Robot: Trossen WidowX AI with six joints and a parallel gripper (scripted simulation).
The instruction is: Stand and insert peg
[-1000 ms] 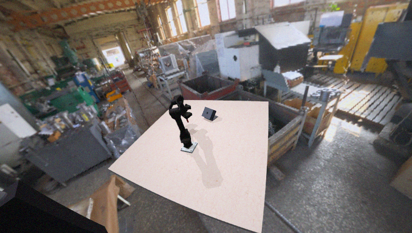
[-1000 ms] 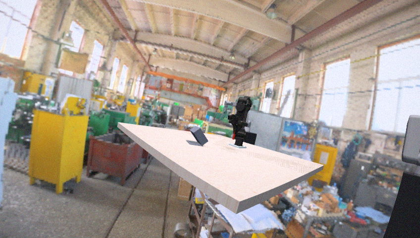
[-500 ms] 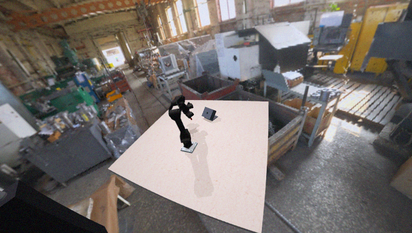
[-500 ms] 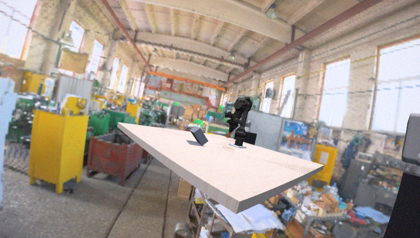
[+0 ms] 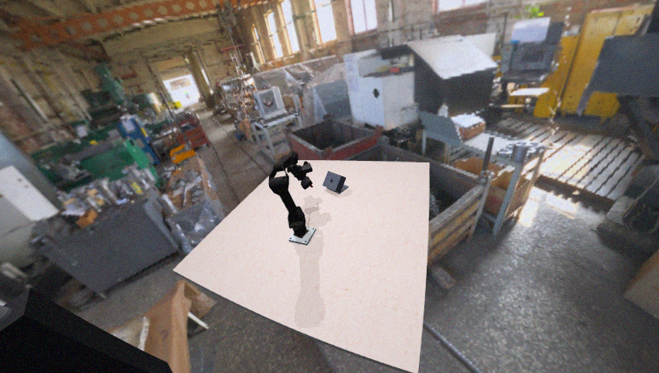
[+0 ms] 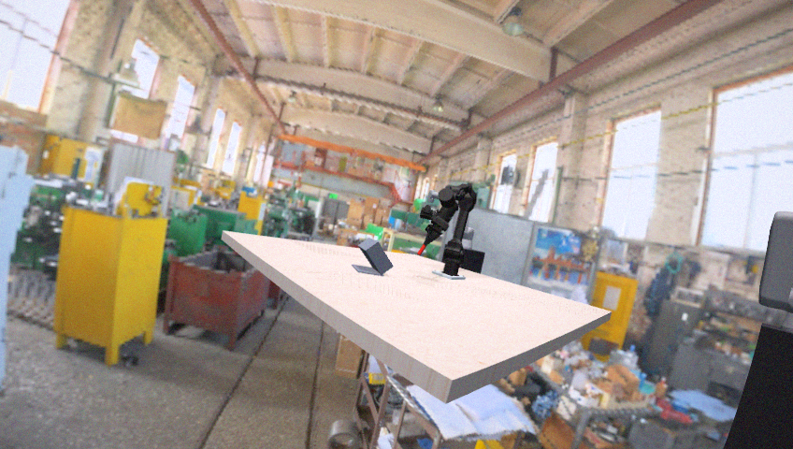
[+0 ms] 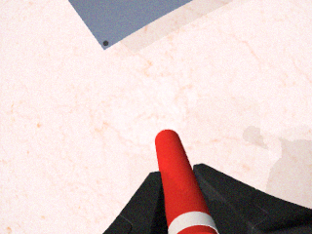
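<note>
The grey sloped panel lies 16 cm ahead of my gripper tip, 8 cm to the right of it and 7 cm below it. From my gripper tip the other things lie so: red peg 1 cm behind, 1 cm above.
</note>
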